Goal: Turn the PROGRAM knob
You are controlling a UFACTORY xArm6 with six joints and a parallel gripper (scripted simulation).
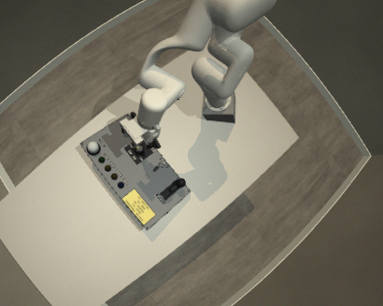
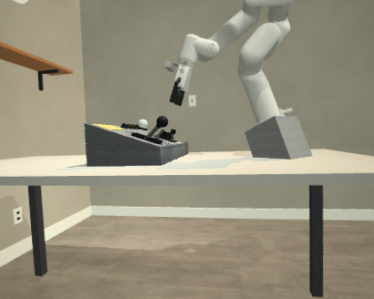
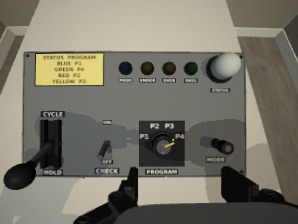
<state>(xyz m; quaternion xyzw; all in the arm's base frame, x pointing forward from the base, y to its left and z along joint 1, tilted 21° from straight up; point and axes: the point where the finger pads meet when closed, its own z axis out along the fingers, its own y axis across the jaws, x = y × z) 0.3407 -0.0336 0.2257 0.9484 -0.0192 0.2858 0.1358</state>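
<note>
The grey sloped console lies 9 cm ahead of my hand, 5 cm to the left of it and 16 cm below it. Also, from my hand: check toggle (6 cm ahead, 11 cm to the left, 14 cm below); then black lever (5 cm ahead, 24 cm to the left, 13 cm below); then mode knob (3 cm ahead, 12 cm to the right, 14 cm below).
</note>
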